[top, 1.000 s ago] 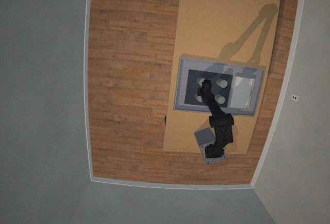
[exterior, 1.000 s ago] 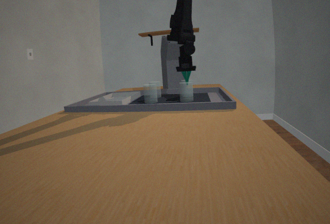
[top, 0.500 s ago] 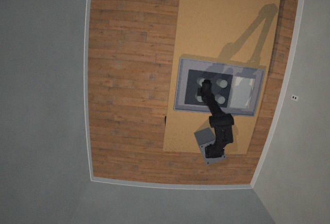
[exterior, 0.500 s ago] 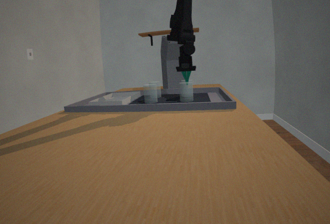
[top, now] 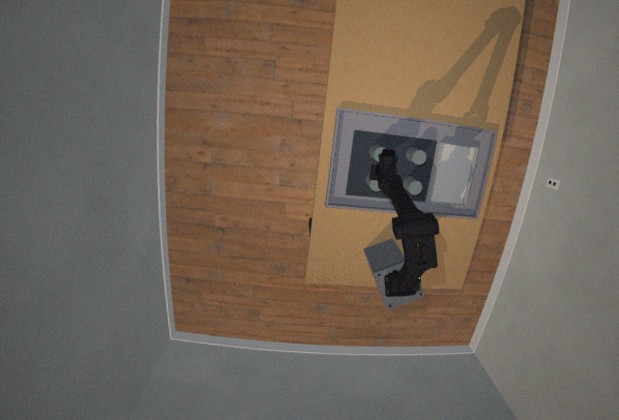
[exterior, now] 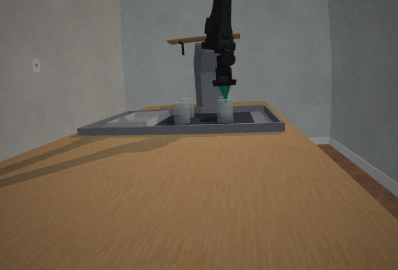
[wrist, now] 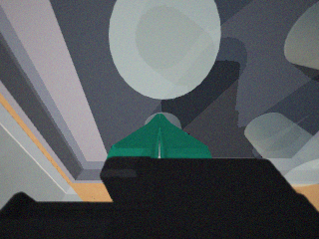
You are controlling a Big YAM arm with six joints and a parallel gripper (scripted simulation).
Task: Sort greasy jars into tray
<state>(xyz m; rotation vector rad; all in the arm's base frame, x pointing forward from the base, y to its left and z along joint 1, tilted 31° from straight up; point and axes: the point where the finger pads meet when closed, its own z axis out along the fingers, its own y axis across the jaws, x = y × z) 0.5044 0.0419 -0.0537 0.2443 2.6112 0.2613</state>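
The rimmed steel table top lies 20 cm to the right of my hand, 8 cm below it and 1 cm behind it. Also, from my hand: pale tray: 41 cm to the right, 7 cm below, 6 cm behind; then dark drying mat: 9 cm to the right, 8 cm below, 1 cm behind.
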